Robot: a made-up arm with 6 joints. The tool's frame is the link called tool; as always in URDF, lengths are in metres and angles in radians. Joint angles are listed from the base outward. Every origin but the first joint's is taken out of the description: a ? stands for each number. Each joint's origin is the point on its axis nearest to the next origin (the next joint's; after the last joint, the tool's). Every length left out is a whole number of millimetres.
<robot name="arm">
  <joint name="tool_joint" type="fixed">
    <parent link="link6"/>
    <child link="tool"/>
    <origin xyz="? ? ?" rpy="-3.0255 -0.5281 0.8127"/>
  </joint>
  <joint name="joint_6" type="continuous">
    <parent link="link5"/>
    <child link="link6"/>
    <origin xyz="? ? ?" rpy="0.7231 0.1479 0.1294"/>
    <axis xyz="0 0 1"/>
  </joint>
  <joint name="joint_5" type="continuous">
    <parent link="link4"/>
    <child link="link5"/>
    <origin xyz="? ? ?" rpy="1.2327 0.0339 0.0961"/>
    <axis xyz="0 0 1"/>
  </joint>
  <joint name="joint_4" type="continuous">
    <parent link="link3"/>
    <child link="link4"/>
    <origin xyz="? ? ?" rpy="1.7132 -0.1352 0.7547"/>
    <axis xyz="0 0 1"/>
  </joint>
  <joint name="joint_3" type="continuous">
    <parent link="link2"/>
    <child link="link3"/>
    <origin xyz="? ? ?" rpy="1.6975 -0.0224 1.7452"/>
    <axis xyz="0 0 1"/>
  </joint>
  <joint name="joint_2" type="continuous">
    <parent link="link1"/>
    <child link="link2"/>
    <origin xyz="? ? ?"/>
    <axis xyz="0 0 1"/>
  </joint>
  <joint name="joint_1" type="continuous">
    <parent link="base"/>
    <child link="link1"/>
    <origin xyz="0.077 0.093 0.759" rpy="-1.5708 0 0"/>
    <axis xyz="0 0 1"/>
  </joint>
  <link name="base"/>
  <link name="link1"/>
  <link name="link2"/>
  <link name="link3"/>
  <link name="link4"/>
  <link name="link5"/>
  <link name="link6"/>
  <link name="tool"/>
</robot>
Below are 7 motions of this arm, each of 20 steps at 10 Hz.
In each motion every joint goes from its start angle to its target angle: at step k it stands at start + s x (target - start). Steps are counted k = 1, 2, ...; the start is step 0. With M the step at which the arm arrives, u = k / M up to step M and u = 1 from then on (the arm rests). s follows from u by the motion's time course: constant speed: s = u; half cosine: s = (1 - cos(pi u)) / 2; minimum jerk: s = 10 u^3 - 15 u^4 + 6 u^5.
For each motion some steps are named. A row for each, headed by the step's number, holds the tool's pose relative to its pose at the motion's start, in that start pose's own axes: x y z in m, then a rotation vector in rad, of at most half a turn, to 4 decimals.
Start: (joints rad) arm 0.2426 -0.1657 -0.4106 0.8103 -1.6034 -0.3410
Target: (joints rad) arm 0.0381 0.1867 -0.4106 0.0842 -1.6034 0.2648
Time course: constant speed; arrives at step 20
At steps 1, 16, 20:
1: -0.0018 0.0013 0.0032 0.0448 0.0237 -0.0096
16: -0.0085 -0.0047 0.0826 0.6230 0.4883 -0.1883
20: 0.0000 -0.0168 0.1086 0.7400 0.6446 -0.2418

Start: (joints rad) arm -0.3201 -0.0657 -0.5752 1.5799 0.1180 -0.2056
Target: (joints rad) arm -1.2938 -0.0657 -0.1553 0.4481 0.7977 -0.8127
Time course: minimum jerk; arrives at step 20
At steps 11, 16, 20:
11: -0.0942 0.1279 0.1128 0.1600 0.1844 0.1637
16: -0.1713 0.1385 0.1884 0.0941 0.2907 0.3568
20: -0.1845 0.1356 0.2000 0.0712 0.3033 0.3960

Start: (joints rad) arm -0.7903 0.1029 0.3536 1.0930 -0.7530 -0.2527
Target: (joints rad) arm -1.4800 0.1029 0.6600 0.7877 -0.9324 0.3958
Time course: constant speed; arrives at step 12
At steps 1, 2, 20:
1: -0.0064 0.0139 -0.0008 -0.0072 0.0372 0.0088
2: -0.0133 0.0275 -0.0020 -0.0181 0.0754 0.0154
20: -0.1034 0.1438 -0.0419 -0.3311 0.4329 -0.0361

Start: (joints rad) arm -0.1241 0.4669 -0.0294 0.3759 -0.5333 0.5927
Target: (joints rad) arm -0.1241 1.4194 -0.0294 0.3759 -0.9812 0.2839
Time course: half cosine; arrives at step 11
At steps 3, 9, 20:
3: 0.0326 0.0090 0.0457 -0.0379 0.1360 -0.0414
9: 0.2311 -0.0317 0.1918 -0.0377 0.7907 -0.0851
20: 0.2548 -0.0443 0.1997 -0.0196 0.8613 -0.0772

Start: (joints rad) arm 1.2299 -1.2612 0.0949 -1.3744 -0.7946 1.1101
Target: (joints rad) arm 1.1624 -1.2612 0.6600 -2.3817 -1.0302 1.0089
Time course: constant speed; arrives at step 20
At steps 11, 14, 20:
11: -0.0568 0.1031 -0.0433 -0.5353 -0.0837 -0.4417
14: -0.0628 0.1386 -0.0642 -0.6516 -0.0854 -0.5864
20: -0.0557 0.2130 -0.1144 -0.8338 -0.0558 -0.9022

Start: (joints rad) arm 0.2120 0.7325 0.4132 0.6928 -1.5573 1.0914
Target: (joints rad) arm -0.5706 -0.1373 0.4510 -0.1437 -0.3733 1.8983
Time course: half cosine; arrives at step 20
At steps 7, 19, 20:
7: -0.0708 0.0966 -0.1193 0.0360 -0.2050 -0.3065
19: 0.0669 0.1578 -0.5299 0.6789 -1.1923 -0.7853
20: 0.0698 0.1569 -0.5323 0.6888 -1.2014 -0.7841

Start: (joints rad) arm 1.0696 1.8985 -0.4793 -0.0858 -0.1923 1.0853
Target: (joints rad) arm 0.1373 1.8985 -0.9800 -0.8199 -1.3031 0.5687
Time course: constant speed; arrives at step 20
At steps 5, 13, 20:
5: 0.0077 -0.0823 0.0386 -0.2510 -0.0459 0.2049
13: 0.0466 -0.1983 0.1244 -0.6583 -0.0257 0.5044
20: 0.1173 -0.2700 0.2109 -1.0310 0.0751 0.7945

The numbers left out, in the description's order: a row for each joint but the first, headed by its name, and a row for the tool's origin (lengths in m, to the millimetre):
tool: -0.123 -0.075 0
joint_6: -0.036 -0.007 0
joint_5: -0.027 0.07 0
joint_4: 0.122 0.134 0
joint_3: 0.266 -0.034 0
joint_2: 0.04 -0.035 0

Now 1 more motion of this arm.
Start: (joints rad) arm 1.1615 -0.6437 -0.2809 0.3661 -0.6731 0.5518
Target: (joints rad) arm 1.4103 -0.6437 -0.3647 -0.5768 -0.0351 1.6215
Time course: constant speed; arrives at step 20
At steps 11, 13, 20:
11: 0.0866 0.1988 0.0665 0.3383 0.0947 -1.1538
13: 0.1250 0.2225 0.0763 0.3712 0.0792 -1.3713
20: 0.2811 0.2474 0.0918 0.4110 -0.0858 -2.1233

